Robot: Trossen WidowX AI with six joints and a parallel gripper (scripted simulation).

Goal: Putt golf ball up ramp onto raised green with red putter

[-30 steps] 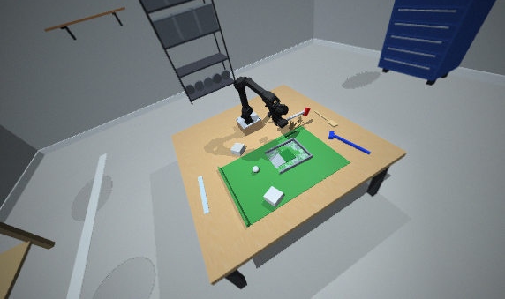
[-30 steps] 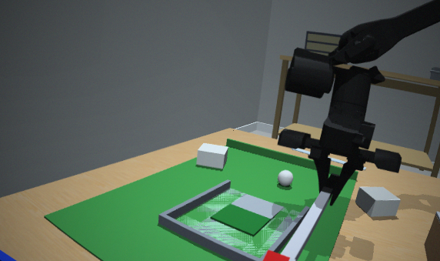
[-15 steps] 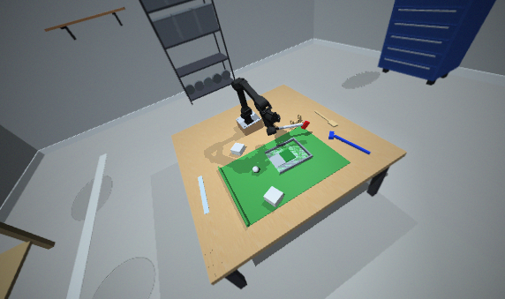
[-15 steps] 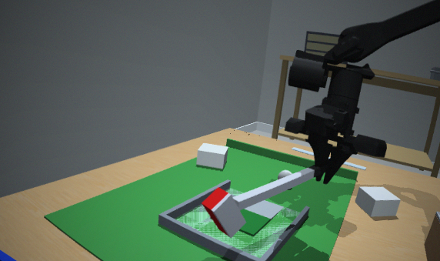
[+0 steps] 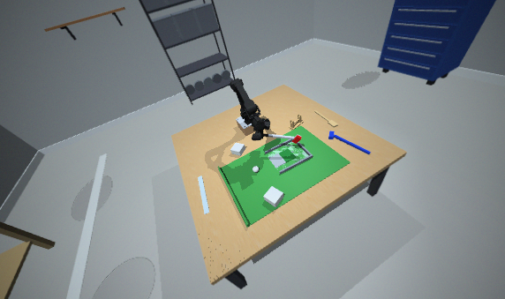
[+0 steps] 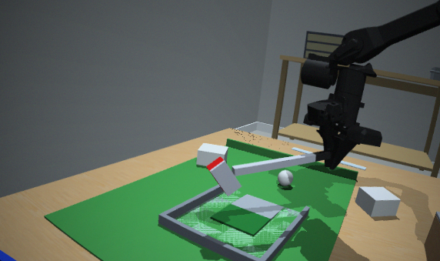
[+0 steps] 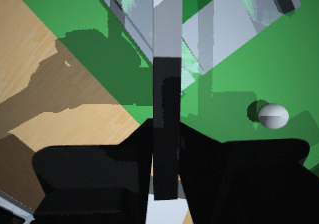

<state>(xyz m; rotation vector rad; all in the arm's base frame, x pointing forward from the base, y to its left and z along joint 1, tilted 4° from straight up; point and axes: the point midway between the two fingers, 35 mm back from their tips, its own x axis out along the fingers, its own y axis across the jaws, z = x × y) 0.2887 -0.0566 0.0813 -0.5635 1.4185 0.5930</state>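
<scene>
The red putter is 8 cm to the left of my gripper tip, 8 cm ahead of it and 1 cm above it. From my gripper tip the other things lie so: white golf ball 16 cm to the right, 11 cm below, 11 cm ahead; then green mat 18 cm ahead, 13 cm below, 2 cm to the right; then grey walled frame 15 cm ahead, 12 cm below, 10 cm to the left.
</scene>
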